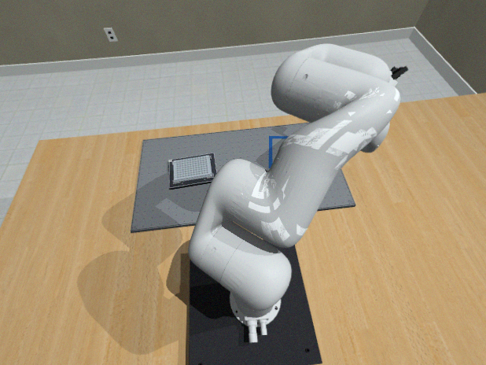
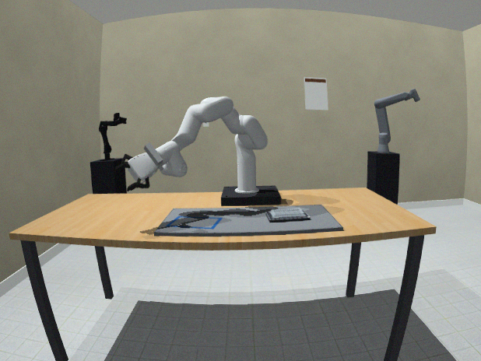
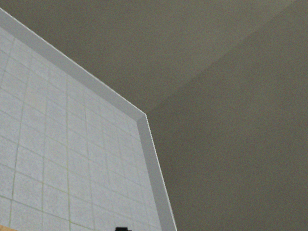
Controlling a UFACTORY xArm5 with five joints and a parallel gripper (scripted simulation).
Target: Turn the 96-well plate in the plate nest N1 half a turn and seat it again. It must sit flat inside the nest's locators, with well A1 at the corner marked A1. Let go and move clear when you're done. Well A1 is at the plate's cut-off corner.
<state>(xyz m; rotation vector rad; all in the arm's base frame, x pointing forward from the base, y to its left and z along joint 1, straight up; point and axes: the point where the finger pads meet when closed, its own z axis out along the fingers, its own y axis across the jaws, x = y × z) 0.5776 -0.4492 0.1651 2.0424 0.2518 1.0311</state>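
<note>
The white 96-well plate lies 15 cm behind my hand, 63 cm to the left of it and 18 cm below it. From my hand the other things lie so: plate nest 15 cm behind, 63 cm to the left, 19 cm below; then A1 label 11 cm behind, 71 cm to the left, 18 cm below.
</note>
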